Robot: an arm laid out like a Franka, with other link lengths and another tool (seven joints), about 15 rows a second.
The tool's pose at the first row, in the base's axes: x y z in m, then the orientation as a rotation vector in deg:
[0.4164, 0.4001, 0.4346, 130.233, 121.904, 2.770]
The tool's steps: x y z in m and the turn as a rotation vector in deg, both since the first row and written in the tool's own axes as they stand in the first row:
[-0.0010, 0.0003, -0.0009, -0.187, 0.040, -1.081]
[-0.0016, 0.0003, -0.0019, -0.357, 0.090, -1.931]
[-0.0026, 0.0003, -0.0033, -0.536, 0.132, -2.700]
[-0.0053, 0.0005, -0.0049, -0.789, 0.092, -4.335]
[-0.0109, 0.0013, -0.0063, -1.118, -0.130, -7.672]
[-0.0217, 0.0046, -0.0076, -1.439, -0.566, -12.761]
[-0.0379, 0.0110, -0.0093, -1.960, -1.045, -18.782]
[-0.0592, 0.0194, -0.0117, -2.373, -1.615, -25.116]
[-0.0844, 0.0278, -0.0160, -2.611, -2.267, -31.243]
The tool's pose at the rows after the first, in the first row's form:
[0.4166, 0.3991, 0.4355, 128.983, 123.038, 2.989]
[0.4165, 0.3985, 0.4365, 127.989, 123.918, 3.206]
[0.4164, 0.3975, 0.4379, 127.070, 124.693, 3.424]
[0.4163, 0.3948, 0.4395, 125.110, 126.321, 3.606]
[0.4167, 0.3891, 0.4409, 121.082, 129.584, 3.618]
[0.4192, 0.3781, 0.4423, 114.831, 134.371, 3.333]
[0.4245, 0.3615, 0.4442, 107.148, 139.592, 3.179]
[0.4314, 0.3397, 0.4469, 98.855, 144.674, 2.799]
[0.4379, 0.3140, 0.4514, 90.645, 149.180, 2.152]

